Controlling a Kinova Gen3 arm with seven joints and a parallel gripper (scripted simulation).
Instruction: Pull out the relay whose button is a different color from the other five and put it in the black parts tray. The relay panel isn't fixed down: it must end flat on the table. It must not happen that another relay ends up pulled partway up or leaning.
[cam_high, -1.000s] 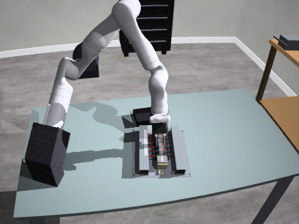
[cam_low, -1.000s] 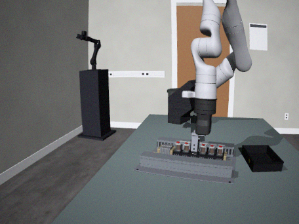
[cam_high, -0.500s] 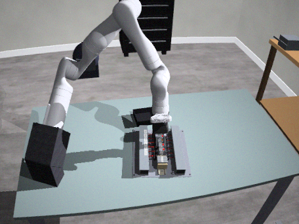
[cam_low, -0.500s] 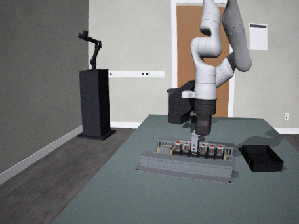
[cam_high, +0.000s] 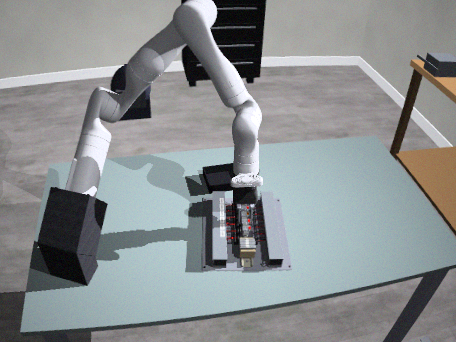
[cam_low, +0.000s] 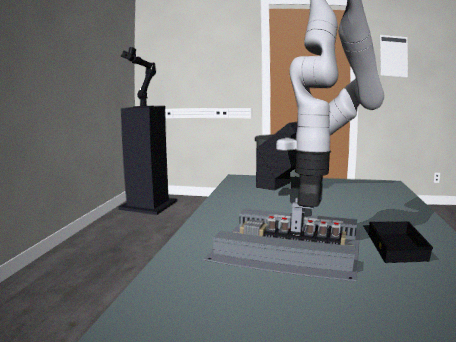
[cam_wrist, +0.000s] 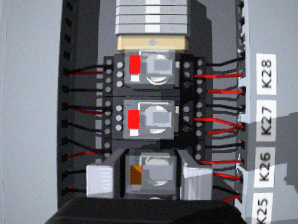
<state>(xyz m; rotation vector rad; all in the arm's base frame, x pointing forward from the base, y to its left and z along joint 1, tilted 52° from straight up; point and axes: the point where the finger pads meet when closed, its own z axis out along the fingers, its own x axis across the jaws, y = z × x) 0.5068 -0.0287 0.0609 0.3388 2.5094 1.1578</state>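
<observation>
My gripper is now 10 mm above the relay. The rest, counted from my hand: black parts tray 30 mm behind, 250 mm to the left, 40 mm below.
</observation>
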